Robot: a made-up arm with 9 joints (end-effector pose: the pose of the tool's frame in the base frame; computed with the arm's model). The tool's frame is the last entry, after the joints. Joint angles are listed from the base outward.
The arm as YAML. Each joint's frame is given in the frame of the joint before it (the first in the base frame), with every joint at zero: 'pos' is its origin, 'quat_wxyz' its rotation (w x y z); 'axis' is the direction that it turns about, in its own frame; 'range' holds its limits. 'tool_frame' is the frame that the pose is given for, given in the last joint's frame.
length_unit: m
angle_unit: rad
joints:
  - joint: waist
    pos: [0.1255, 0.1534, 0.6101]
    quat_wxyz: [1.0, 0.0, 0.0, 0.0]
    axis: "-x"
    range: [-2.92, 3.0]
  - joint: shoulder
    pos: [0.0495, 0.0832, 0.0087]
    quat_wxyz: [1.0, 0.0, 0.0, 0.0]
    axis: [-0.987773, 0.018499, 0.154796]
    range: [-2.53, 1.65]
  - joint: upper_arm
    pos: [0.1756, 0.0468, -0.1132]
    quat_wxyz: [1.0, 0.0, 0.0, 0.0]
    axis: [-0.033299, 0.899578, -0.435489]
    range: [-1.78, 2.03]
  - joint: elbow
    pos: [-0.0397, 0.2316, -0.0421]
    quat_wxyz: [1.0, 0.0, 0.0, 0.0]
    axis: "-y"
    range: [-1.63, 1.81]
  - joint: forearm
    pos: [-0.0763, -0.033, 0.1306]
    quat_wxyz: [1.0, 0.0, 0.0, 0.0]
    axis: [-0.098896, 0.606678, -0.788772]
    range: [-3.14, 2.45]
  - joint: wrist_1
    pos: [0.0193, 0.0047, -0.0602]
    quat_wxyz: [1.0, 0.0, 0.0, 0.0]
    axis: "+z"
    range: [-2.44, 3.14]
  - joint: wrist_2
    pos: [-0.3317, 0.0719, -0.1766]
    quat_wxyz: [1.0, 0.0, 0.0, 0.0]
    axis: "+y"
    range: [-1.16, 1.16]
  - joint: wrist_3
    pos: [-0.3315, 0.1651, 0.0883]
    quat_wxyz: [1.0, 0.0, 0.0, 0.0]
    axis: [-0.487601, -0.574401, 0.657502]
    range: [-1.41, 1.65]
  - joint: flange
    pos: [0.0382, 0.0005, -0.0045]
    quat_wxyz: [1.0, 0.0, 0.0, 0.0]
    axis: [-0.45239, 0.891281, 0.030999]
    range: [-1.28, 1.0]
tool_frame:
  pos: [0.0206, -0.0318, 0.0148]
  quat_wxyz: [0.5, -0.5, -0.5, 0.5]
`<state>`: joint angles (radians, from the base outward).
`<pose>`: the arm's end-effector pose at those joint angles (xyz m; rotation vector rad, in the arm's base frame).
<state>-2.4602 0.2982 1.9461 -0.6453 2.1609 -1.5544 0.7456 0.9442 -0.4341</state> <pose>0.0920 -0.1411 0.8408 0.6540 -0.3140 -2.3085</pose>
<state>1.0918 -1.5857 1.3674 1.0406 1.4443 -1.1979 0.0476 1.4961 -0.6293</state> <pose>0.8789 0.5704 0.1803 -1.0599 0.4689 1.3266</pose>
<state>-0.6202 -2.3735 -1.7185 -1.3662 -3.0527 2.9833 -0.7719 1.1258 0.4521</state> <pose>-0.5083 -0.1186 0.9293 0.0929 -0.6505 -1.4417</pose>
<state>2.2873 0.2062 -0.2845 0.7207 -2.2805 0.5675 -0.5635 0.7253 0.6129</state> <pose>0.8005 -0.0267 0.3049 -2.2692 0.9813 -0.4773</pose>
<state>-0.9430 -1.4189 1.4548 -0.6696 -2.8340 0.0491 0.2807 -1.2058 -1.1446</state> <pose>0.0746 0.3322 1.2463 1.7348 -0.0980 -1.6153</pose>
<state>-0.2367 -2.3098 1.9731 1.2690 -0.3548 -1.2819 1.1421 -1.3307 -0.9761</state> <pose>0.7240 -0.2862 1.1072 1.0814 1.4107 0.8588</pose>
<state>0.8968 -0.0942 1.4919 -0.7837 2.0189 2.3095 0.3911 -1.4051 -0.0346</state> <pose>0.9416 0.2812 0.8282 1.0966 1.1242 -1.1042</pose>
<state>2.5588 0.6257 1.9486 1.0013 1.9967 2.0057 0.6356 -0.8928 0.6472</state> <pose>0.4516 -0.4803 0.1135 -1.7074 0.2635 -0.8919</pose>
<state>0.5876 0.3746 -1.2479 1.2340 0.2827 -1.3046 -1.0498 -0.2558 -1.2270</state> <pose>0.1818 0.6517 -0.1823 0.3657 1.4229 2.3388</pose>
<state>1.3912 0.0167 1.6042 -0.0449 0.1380 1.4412 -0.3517 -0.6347 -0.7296</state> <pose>0.0862 0.6050 0.5956 -1.5158 -0.1941 0.6263</pose>
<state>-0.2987 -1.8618 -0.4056 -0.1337 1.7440 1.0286 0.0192 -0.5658 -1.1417</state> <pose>-0.2893 -0.2268 1.0173 0.7663 -0.2333 -0.6805</pose>
